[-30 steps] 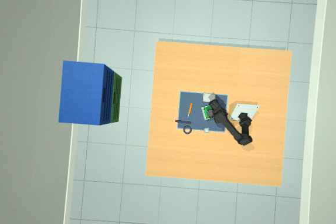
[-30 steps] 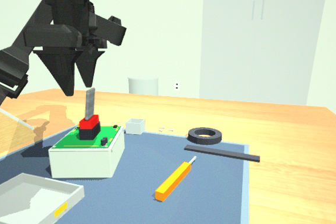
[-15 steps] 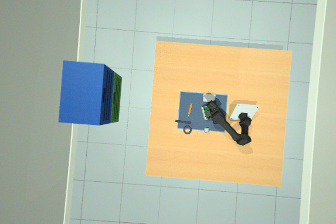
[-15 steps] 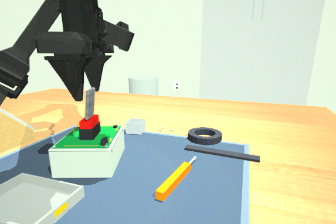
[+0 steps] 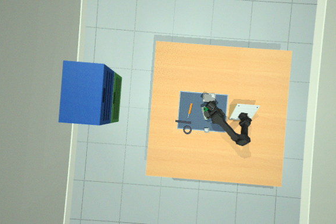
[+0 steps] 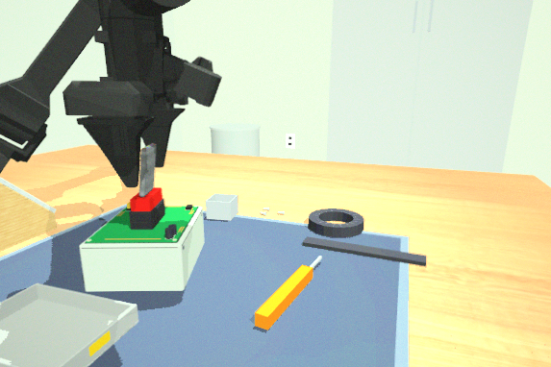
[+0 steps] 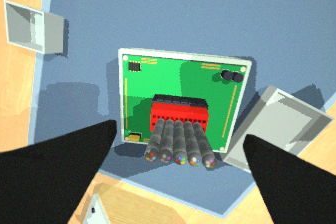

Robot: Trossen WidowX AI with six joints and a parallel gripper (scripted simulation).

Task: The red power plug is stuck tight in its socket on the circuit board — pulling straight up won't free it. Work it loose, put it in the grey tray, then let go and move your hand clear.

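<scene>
My gripper tip is 20 mm above the red power plug. Also, from my gripper tip: blue mat 110 mm below, 50 mm ahead; then dark flat bar 220 mm ahead, 130 mm to the left, 100 mm below.
</scene>
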